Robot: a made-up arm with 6 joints. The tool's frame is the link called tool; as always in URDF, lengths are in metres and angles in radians. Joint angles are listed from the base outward.
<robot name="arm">
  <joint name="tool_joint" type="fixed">
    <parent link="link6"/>
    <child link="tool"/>
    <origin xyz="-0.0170 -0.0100 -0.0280" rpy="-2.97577 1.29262 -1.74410"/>
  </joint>
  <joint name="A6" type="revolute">
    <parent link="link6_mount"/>
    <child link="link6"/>
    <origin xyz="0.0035 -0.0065 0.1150" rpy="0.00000 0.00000 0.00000"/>
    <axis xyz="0 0 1"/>
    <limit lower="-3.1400" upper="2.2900"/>
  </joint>
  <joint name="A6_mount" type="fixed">
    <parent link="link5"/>
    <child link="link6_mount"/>
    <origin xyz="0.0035 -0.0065 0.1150" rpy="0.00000 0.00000 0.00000"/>
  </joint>
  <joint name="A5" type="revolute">
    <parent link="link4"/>
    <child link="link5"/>
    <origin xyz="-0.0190 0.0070 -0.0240" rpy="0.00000 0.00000 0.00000"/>
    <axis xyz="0 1 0"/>
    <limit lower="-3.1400" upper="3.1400"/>
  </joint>
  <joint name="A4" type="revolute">
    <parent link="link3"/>
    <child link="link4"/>
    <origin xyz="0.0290 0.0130 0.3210" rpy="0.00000 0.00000 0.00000"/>
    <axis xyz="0 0 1"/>
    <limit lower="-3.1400" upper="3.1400"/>
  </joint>
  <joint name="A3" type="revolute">
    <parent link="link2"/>
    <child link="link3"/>
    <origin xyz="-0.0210 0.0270 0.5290" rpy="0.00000 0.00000 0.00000"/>
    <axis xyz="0 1 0"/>
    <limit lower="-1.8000" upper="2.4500"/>
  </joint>
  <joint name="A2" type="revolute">
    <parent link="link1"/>
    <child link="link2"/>
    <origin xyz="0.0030 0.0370 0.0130" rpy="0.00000 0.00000 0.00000"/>
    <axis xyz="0 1 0"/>
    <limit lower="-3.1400" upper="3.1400"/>
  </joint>
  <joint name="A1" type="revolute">
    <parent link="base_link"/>
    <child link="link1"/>
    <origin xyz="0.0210 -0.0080 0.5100" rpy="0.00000 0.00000 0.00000"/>
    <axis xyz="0 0 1"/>
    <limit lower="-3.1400" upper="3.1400"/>
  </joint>
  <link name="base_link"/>
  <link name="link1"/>
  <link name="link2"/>
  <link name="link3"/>
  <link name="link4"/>
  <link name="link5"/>
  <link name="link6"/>
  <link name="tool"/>
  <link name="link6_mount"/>
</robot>
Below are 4 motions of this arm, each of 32 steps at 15 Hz.
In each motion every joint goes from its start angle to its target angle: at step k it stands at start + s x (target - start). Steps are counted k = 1, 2, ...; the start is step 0. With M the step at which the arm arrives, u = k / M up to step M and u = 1 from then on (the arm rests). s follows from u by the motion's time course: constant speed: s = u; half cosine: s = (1 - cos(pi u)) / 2; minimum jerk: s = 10 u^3 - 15 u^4 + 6 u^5.
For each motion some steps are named. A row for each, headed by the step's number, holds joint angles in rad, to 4 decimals.
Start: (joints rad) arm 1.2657 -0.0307 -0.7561 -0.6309 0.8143 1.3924
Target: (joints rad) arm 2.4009 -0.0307 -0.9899 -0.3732 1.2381 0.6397
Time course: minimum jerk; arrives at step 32
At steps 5, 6, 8, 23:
5: 1.2995 -0.0307 -0.7631 -0.6232 0.8269 1.3700
6: 1.3211 -0.0307 -0.7675 -0.6183 0.8350 1.3557
8: 1.3832 -0.0307 -0.7803 -0.6042 0.8582 1.3145
23: 2.2429 -0.0307 -0.9574 -0.4091 1.1791 0.7445

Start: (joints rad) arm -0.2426 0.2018 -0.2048 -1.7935 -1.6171 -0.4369
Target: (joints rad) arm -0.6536 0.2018 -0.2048 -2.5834 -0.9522 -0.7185
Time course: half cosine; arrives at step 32
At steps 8, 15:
8: -0.3028 0.2018 -0.2048 -1.9092 -1.5197 -0.4781
15: -0.4280 0.2018 -0.2048 -2.1497 -1.3172 -0.5639

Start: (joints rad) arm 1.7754 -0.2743 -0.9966 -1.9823 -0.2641 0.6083
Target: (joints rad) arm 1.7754 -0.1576 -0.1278 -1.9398 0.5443 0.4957
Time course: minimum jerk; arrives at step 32
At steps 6, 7, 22, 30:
6: 1.7754 -0.2686 -0.9542 -1.9802 -0.2247 0.6028
7: 1.7754 -0.2657 -0.9329 -1.9792 -0.2048 0.6000
22: 1.7754 -0.1786 -0.2842 -1.9475 0.3988 0.5160
30: 1.7754 -0.1579 -0.1297 -1.9399 0.5425 0.4959

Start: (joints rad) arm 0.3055 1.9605 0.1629 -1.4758 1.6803 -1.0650
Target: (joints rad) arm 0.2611 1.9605 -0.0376 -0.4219 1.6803 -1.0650
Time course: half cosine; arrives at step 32
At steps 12, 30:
12: 0.2918 1.9605 0.1010 -1.1505 1.6803 -1.0650
30: 0.2615 1.9605 -0.0357 -0.4320 1.6803 -1.0650

